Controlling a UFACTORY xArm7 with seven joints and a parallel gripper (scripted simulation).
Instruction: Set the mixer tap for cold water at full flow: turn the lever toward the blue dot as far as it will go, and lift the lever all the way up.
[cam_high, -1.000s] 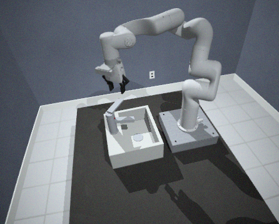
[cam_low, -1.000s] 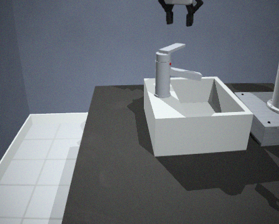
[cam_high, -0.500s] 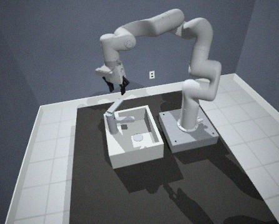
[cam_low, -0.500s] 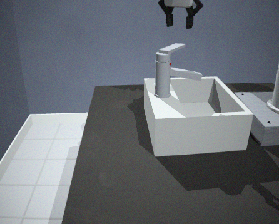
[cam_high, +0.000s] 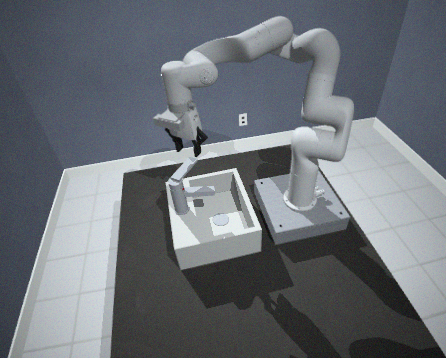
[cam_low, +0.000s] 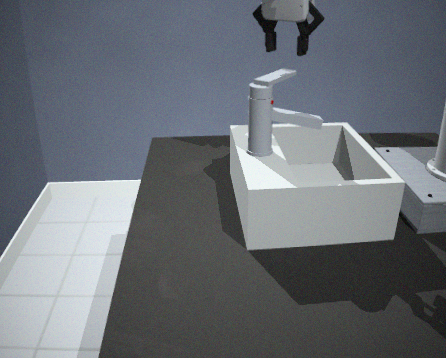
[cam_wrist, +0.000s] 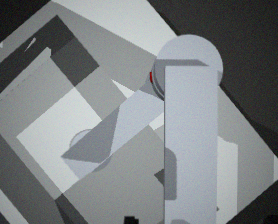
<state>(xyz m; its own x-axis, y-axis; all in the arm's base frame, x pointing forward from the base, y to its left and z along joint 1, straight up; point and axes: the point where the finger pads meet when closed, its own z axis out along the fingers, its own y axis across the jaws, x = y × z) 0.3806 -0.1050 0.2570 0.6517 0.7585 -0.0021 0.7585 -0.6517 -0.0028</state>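
My hand is 3 cm short of the flat lever, 3 cm to the right of it and 6 cm above it. Also, from my hand: white sink basin: 5 cm behind, 7 cm to the left, 29 cm below; grey mixer tap: 4 cm ahead, 5 cm to the left, 10 cm below.
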